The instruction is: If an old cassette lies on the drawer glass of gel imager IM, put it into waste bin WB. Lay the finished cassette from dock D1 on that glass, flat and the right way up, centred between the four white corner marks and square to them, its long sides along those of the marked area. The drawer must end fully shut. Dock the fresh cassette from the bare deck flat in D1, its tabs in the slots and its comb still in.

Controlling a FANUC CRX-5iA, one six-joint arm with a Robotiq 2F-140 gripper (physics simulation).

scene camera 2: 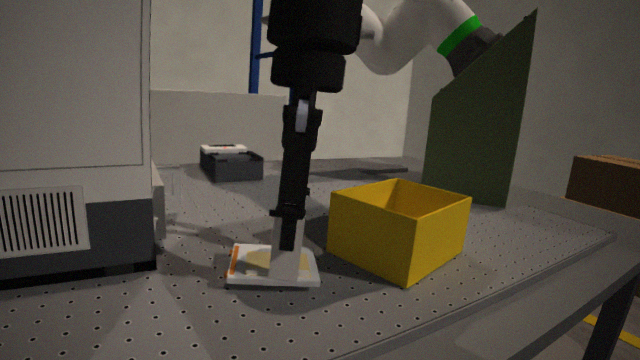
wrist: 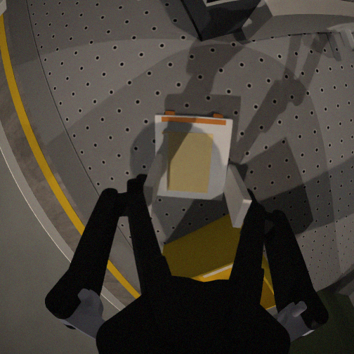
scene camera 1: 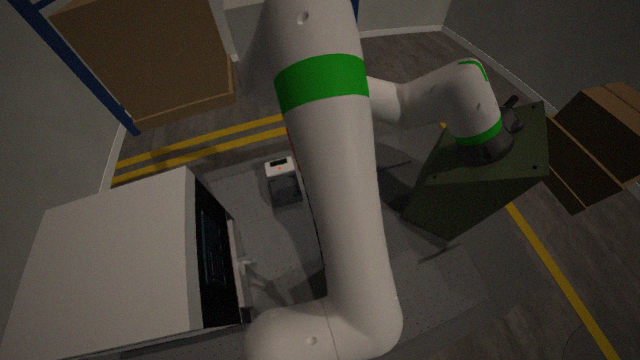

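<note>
The fresh cassette [scene camera 2: 257, 262] [wrist: 190, 160] is white with a yellow gel window and an orange strip along its imager-side edge. My gripper [scene camera 2: 286, 265] [wrist: 193, 170] is shut on its two long sides and holds it about level, a little above the deck; its shadow shows beyond the orange edge. Gel imager IM [scene camera 1: 115, 260] [scene camera 2: 75, 100] has its drawer front [scene camera 1: 240, 265] [scene camera 2: 158, 205] close against the body; its glass is hidden. Dock D1 [scene camera 1: 285, 190] [scene camera 2: 232, 167] stands farther back; its contents are unclear. The yellow waste bin WB [scene camera 2: 372, 232] [wrist: 200, 250] stands beside the cassette; its floor is hidden.
The green pedestal [scene camera 1: 480, 200] [scene camera 2: 475, 130] carries the arm's base behind the bin. The arm [scene camera 1: 340, 175] crosses scene camera 1's view and hides the cassette and bin. Cardboard boxes [scene camera 2: 600, 185] are beyond the deck's edge. The drawer handle [scene camera 1: 245, 265] sticks out from the imager.
</note>
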